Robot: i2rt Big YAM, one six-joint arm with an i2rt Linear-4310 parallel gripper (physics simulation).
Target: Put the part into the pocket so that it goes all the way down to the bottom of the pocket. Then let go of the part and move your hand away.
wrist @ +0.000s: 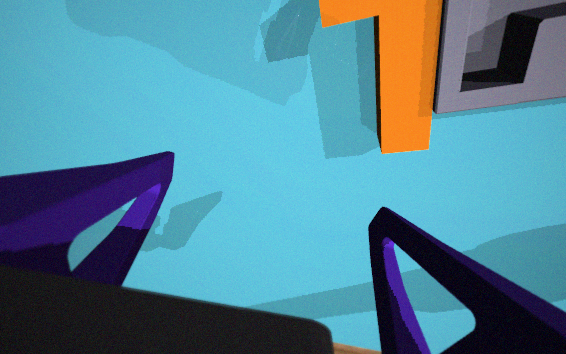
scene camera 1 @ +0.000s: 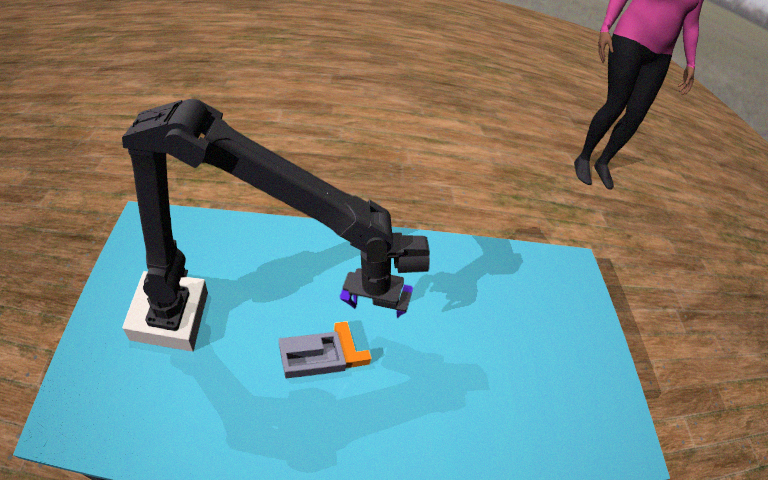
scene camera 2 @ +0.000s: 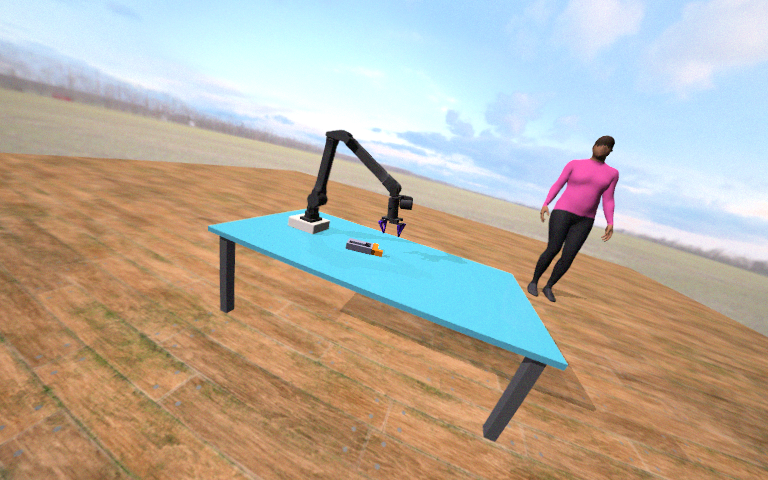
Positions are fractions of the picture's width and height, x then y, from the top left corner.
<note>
The gripper (scene camera 1: 0.49,0.65) is open, holding nothing. Also in view: an orange L-shaped part (scene camera 1: 0.46,0.75). Also in view: a grey pocket block (wrist: 0.85,0.17).
The orange L-shaped part also shows in the wrist view (wrist: 0.72,0.13). The gripper shows as well in the wrist view (wrist: 0.50,0.54).
</note>
